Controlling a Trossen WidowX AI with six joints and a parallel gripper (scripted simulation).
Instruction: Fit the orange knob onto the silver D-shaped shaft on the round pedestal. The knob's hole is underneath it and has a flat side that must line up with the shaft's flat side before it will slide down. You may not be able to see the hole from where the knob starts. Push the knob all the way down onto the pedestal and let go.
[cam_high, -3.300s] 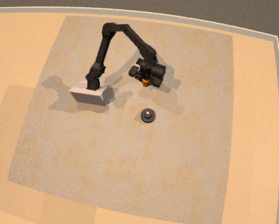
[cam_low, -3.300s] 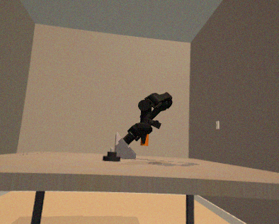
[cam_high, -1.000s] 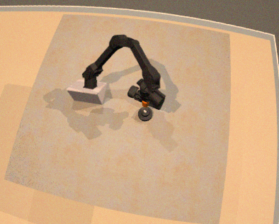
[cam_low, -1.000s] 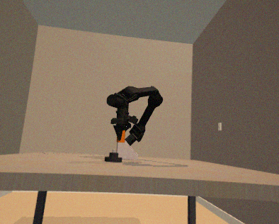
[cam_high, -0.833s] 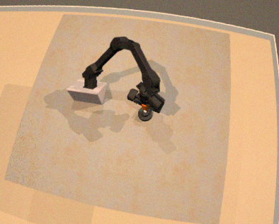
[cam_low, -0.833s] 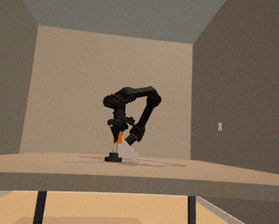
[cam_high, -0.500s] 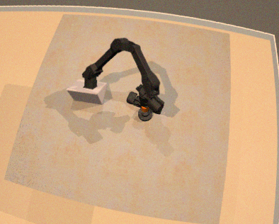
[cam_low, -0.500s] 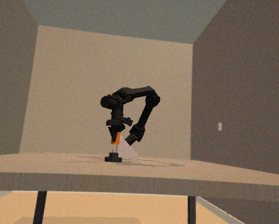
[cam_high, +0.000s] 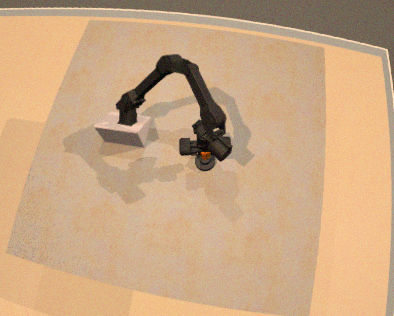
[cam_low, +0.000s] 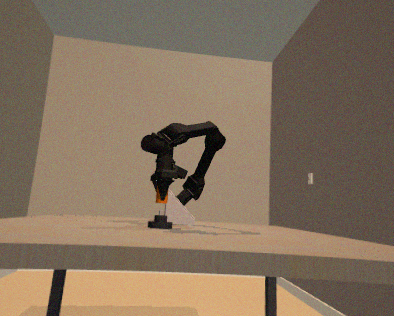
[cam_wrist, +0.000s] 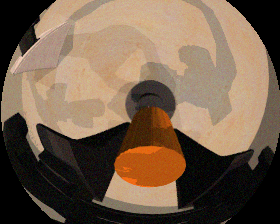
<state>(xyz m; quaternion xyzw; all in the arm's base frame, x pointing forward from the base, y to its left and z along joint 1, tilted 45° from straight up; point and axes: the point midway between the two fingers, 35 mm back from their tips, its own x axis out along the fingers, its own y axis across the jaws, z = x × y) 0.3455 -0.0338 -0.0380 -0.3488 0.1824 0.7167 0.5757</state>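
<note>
Now: the round dark pedestal 6 cm below my gripper tip. Also, from my gripper tip: orange knob: 3 cm above.
</note>
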